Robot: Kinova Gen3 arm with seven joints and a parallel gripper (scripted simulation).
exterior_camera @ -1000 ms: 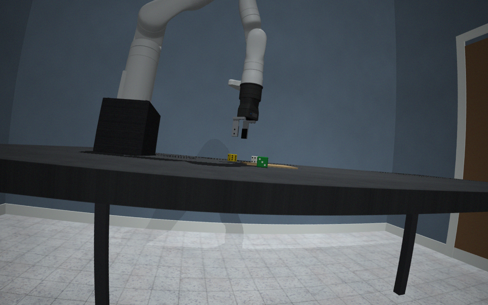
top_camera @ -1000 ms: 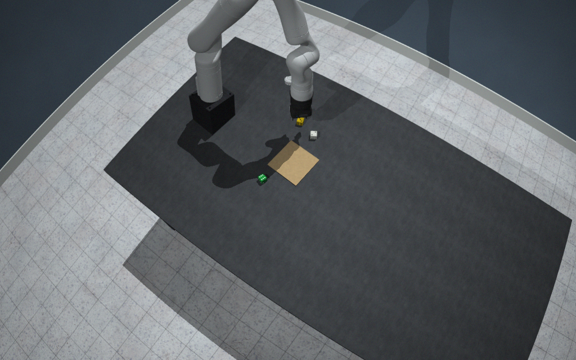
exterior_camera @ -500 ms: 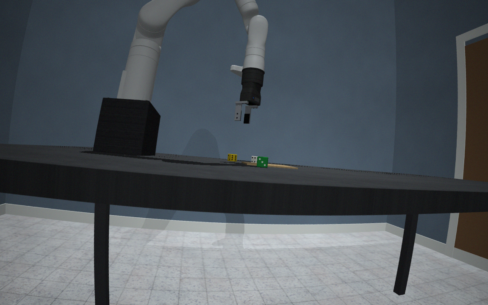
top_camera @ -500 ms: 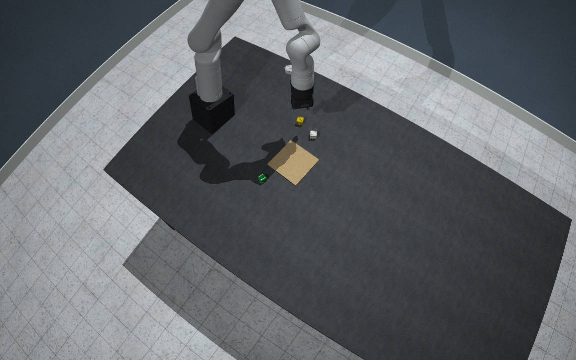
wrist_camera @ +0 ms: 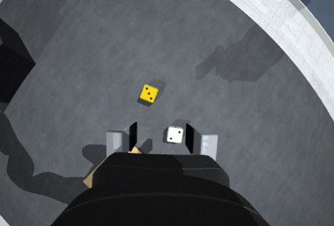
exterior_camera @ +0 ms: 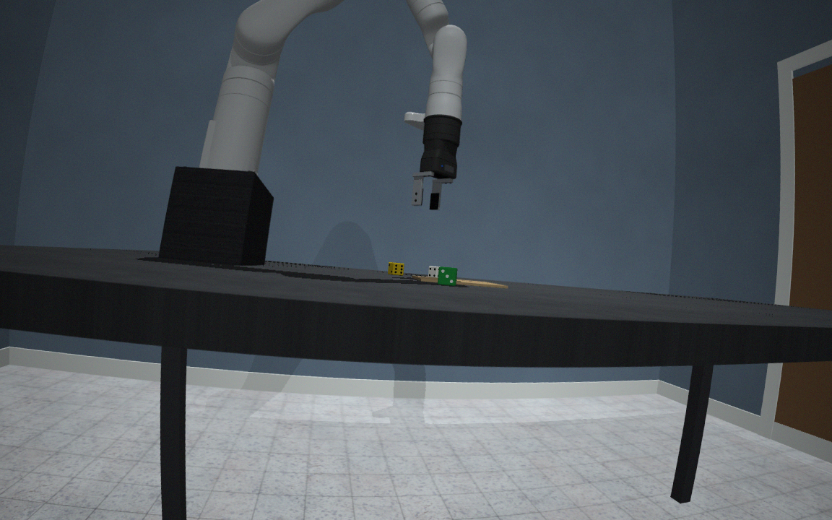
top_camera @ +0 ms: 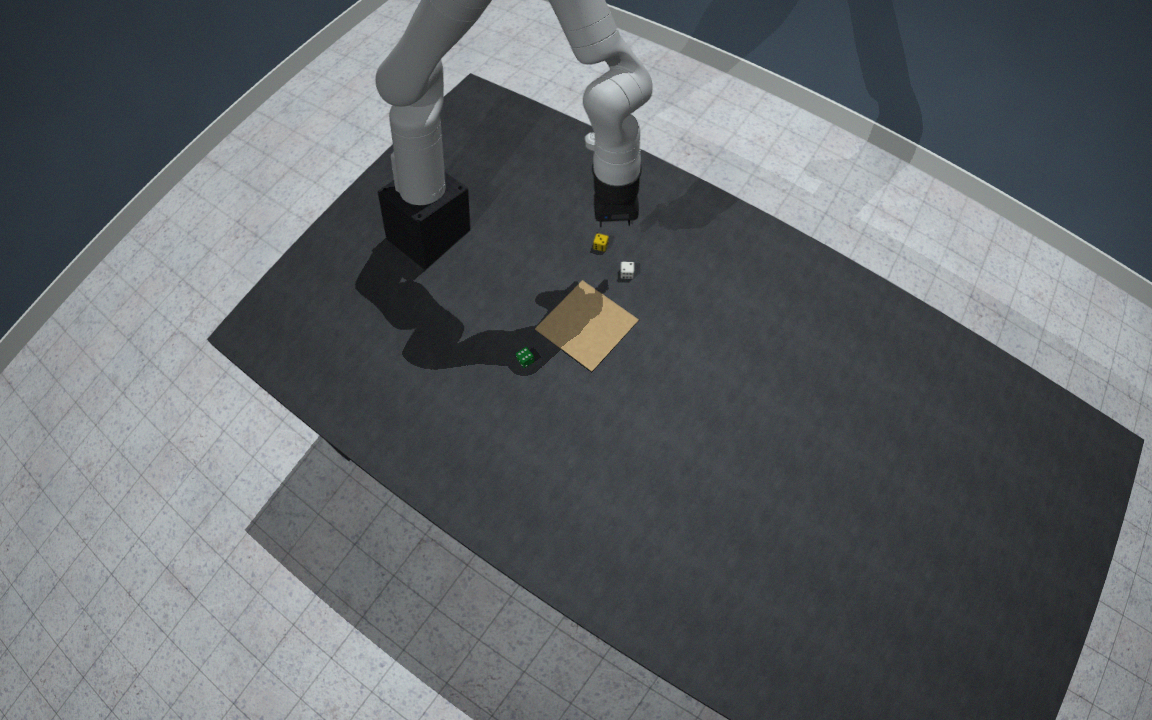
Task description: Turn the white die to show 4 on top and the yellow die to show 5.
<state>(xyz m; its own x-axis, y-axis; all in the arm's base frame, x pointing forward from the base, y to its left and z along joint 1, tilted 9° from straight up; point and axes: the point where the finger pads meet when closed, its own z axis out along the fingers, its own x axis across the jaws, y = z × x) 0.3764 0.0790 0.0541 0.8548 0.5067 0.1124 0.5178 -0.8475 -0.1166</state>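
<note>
The white die is 3 cm ahead of my hand, 1 cm to the right of it and 15 cm below it. The rest, counted from my hand: green die: 5 cm behind, 26 cm to the right, 15 cm below; yellow die: 4 cm behind, 3 cm to the left, 15 cm below; tan mat: 2 cm ahead, 15 cm to the right, 16 cm below.
</note>
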